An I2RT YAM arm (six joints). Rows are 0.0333 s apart.
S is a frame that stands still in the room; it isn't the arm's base.
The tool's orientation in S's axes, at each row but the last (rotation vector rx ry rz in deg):
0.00 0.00 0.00
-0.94 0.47 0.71
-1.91 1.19 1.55
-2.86 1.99 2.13
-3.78 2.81 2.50
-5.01 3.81 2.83
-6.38 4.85 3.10
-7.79 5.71 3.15
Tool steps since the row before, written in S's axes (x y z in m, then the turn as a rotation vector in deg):
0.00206 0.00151 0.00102 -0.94 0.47 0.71
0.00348 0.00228 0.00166 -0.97 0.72 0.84
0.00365 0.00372 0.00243 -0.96 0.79 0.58
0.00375 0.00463 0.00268 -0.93 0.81 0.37
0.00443 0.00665 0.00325 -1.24 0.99 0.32
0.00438 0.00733 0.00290 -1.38 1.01 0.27
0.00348 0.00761 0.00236 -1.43 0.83 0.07
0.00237 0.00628 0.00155 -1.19 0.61 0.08
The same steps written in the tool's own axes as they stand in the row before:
0.00206 0.00151 0.00102 -0.94 0.47 0.71
0.00349 0.00221 0.00173 -0.97 0.72 0.84
0.00370 0.00354 0.00263 -0.95 0.80 0.59
0.00382 0.00435 0.00304 -0.91 0.83 0.38
0.00454 0.00622 0.00389 -1.21 1.02 0.33
0.00451 0.00682 0.00382 -1.35 1.05 0.27
0.00363 0.00709 0.00348 -1.39 0.90 0.05
0.00250 0.00586 0.00262 -1.16 0.67 0.05

